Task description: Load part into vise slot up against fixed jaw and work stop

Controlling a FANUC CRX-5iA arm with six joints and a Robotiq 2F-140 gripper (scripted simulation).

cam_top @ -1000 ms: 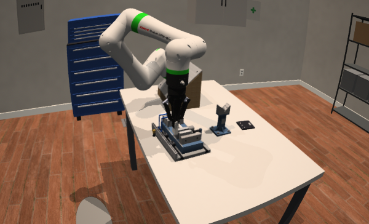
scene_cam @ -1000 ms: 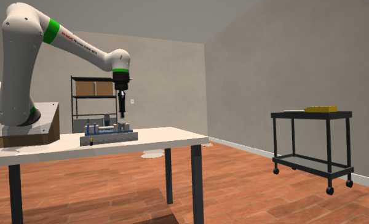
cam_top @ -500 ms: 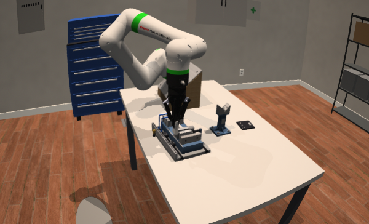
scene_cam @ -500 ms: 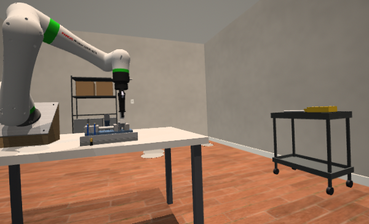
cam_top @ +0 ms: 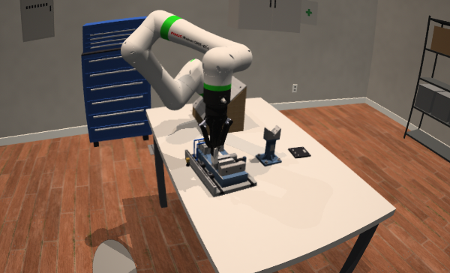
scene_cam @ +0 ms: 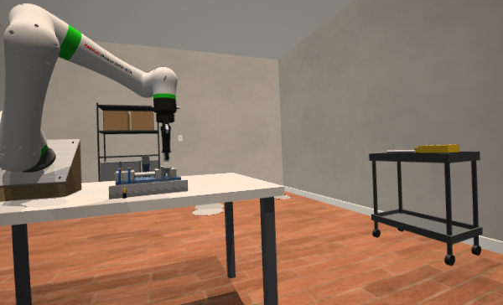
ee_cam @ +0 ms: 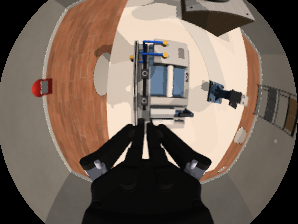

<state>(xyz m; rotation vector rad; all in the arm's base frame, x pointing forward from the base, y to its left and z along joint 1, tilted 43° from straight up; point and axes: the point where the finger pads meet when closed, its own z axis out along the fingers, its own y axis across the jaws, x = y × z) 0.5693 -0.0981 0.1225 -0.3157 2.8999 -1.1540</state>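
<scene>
My gripper is now 4 cm to the right of the part, 4 cm above it and 1 cm past it. From my hand the other things lie so: dark infeed plate: 47 cm to the left, 15 cm behind, 13 cm below.
</scene>
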